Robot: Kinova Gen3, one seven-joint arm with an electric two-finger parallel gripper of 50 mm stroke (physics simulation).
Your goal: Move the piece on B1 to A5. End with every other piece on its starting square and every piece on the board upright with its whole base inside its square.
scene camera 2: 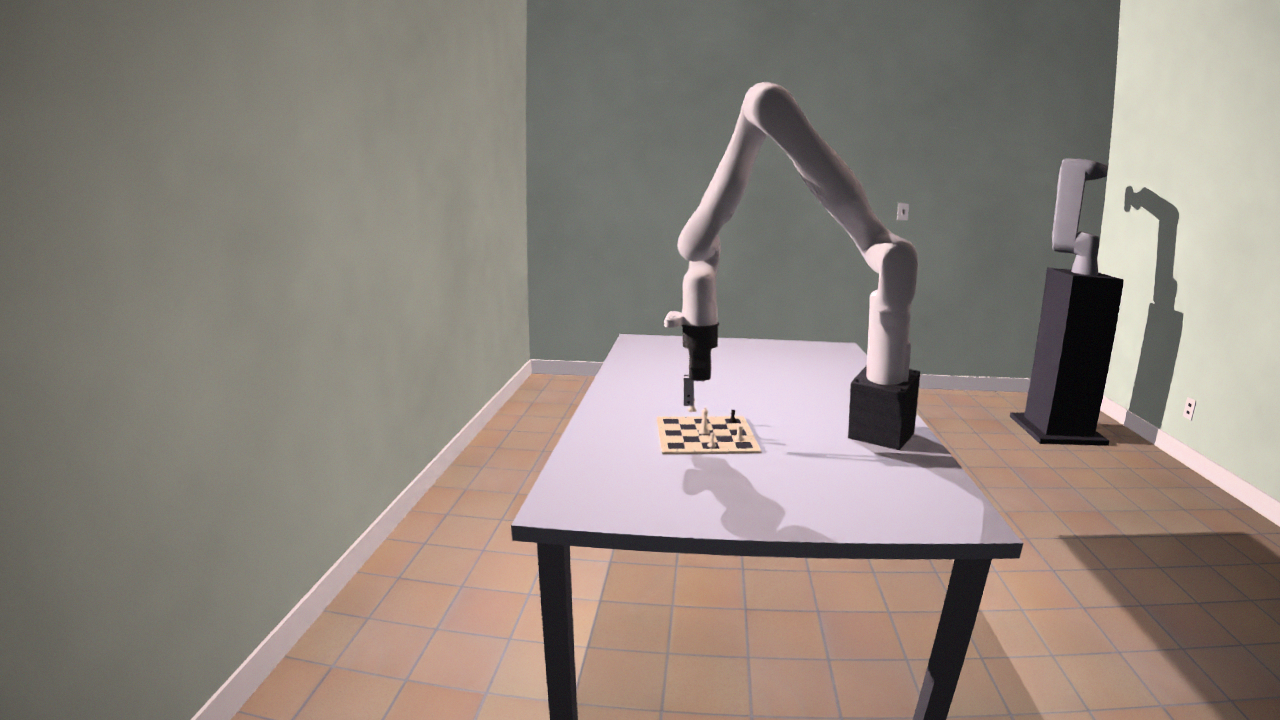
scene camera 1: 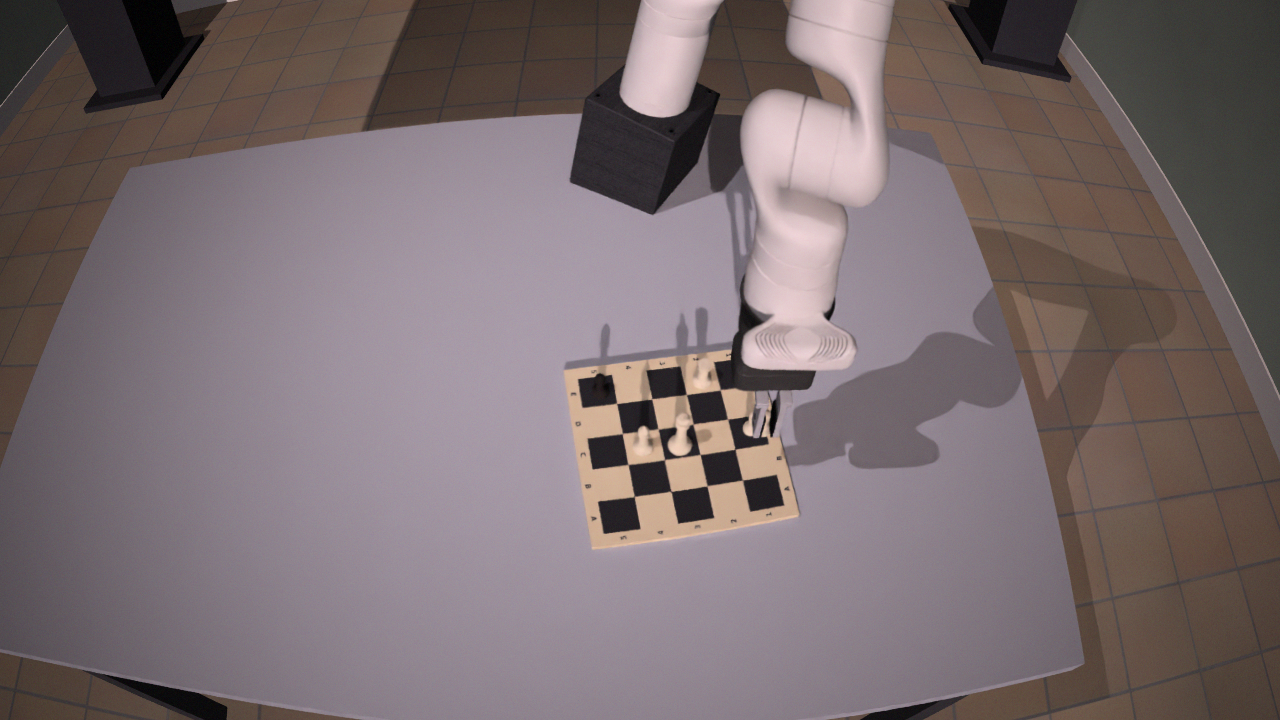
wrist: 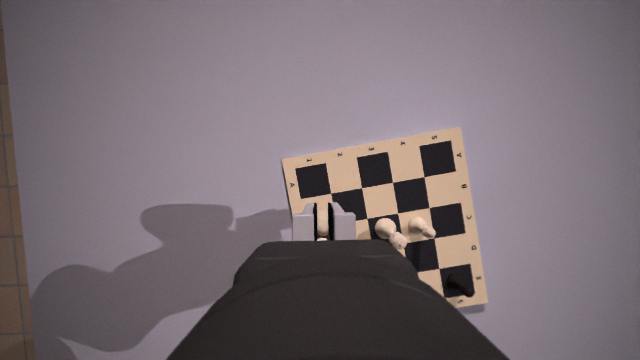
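Seen in the pictures: gripper, fingertip midpoint: [scene camera 2: 688,404] [scene camera 1: 764,428] [wrist: 322,216]; arm's base, link origin: [scene camera 2: 886,376] [scene camera 1: 654,94].
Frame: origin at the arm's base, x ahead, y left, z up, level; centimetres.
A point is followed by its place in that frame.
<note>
My gripper [scene camera 1: 768,420] {x 45.3, y 10.0, z -5.6 cm} [scene camera 2: 689,401] {x 45.3, y 10.0, z -5.6 cm} [wrist: 322,216] {x 45.3, y 10.0, z -5.6 cm} is shut on a white piece [scene camera 2: 691,408] {x 44.6, y 10.6, z -6.3 cm} [wrist: 322,219] {x 44.9, y 10.1, z -5.9 cm} and holds it upright above the B1/C1 side of the chessboard [scene camera 1: 677,534] {x 52.4, y 2.1, z -15.0 cm} [scene camera 2: 689,451] {x 44.5, y 14.0, z -15.0 cm} [wrist: 471,232] {x 41.2, y -7.9, z -15.0 cm}. B1 [scene camera 1: 760,462] {x 44.0, y 11.1, z -15.0 cm} has no piece on it. The dark A5 square [scene camera 1: 618,515] {x 50.2, y -3.9, z -15.0 cm} [wrist: 437,158] {x 50.2, y -3.8, z -15.0 cm} is bare. Another white piece [scene camera 1: 748,429] {x 40.2, y 9.9, z -14.3 cm} [scene camera 2: 713,441] {x 39.5, y 10.7, z -13.7 cm} stands on C1, partly hidden by the fingers in scene camera 1.
A tall white piece [scene camera 1: 680,437] {x 42.3, y 2.4, z -12.4 cm} [scene camera 2: 704,421] {x 41.9, y 3.0, z -12.0 cm} [wrist: 385,228] {x 42.2, y 3.0, z -13.2 cm} stands on C3, a white piece [scene camera 1: 642,442] {x 42.5, y -1.4, z -13.1 cm} [wrist: 418,225] {x 42.4, y -1.0, z -13.7 cm} on C4, a white piece [scene camera 1: 702,376] {x 34.1, y 5.1, z -13.3 cm} [scene camera 2: 741,433] {x 33.2, y 5.6, z -13.5 cm} on E2 and a black piece [scene camera 1: 601,386] {x 35.5, y -5.8, z -13.5 cm} [scene camera 2: 732,415] {x 35.3, y -5.7, z -13.3 cm} [wrist: 460,284] {x 35.5, y -5.7, z -13.4 cm} on E5. The arm's black base [scene camera 1: 642,147] {x 6.6, y -1.5, z -4.1 cm} [scene camera 2: 882,411] {x 1.3, y 5.6, z -6.7 cm} stands behind.
</note>
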